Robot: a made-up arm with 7 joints. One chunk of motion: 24 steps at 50 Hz.
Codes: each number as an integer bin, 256 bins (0 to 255) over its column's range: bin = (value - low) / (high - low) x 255, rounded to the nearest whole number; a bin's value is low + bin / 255 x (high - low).
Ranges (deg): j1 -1..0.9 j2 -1.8..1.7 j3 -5.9..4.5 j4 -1.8..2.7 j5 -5.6..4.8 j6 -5.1..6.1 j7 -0.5..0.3
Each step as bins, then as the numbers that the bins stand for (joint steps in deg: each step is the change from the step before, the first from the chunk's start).
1 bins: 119 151 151 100 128 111 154
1 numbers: -0.113 0.273 0.258 -0.035 -0.380 -0.225 -0.017
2 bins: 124 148 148 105 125 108 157
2 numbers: -0.076 0.231 0.136 0.053 -0.502 -0.356 -0.007
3 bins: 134 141 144 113 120 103 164
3 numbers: -0.002 0.135 -0.027 0.194 -0.706 -0.576 0.015
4 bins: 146 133 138 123 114 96 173
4 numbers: 0.088 0.025 -0.272 0.371 -0.951 -0.884 0.043
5 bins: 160 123 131 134 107 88 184
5 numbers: 0.192 -0.112 -0.557 0.565 -1.236 -1.235 0.077
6 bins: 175 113 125 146 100 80 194
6 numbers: 0.304 -0.249 -0.802 0.776 -1.522 -1.586 0.109
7 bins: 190 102 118 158 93 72 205
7 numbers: 0.416 -0.400 -1.087 0.988 -1.807 -1.938 0.143
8 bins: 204 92 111 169 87 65 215
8 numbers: 0.520 -0.537 -1.373 1.182 -2.052 -2.245 0.175
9 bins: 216 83 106 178 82 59 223
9 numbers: 0.609 -0.661 -1.577 1.341 -2.256 -2.509 0.200
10 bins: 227 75 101 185 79 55 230
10 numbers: 0.691 -0.771 -1.781 1.465 -2.378 -2.684 0.222
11 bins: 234 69 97 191 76 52 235
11 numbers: 0.744 -0.853 -1.944 1.571 -2.500 -2.816 0.237
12 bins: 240 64 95 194 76 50 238
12 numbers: 0.788 -0.922 -2.025 1.624 -2.500 -2.904 0.247
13 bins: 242 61 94 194 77 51 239
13 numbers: 0.803 -0.963 -2.066 1.624 -2.460 -2.860 0.250
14 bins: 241 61 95 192 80 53 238
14 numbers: 0.796 -0.963 -2.025 1.588 -2.337 -2.772 0.247
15 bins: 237 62 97 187 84 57 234
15 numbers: 0.766 -0.949 -1.944 1.500 -2.174 -2.596 0.234
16 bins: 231 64 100 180 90 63 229
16 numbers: 0.721 -0.922 -1.822 1.376 -1.929 -2.333 0.218
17 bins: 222 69 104 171 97 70 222
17 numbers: 0.654 -0.853 -1.658 1.218 -1.644 -2.025 0.196
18 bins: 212 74 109 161 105 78 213
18 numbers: 0.580 -0.784 -1.455 1.041 -1.318 -1.674 0.168
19 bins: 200 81 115 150 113 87 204
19 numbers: 0.490 -0.688 -1.210 0.847 -0.991 -1.279 0.140
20 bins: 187 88 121 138 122 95 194
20 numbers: 0.393 -0.592 -0.965 0.635 -0.624 -0.927 0.109
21 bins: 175 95 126 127 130 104 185
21 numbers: 0.304 -0.496 -0.761 0.441 -0.298 -0.532 0.080
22 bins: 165 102 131 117 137 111 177
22 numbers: 0.229 -0.400 -0.557 0.265 -0.013 -0.225 0.055
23 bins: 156 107 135 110 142 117 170
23 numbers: 0.162 -0.331 -0.394 0.141 0.191 0.039 0.033
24 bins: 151 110 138 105 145 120 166
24 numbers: 0.125 -0.290 -0.272 0.053 0.314 0.171 0.021
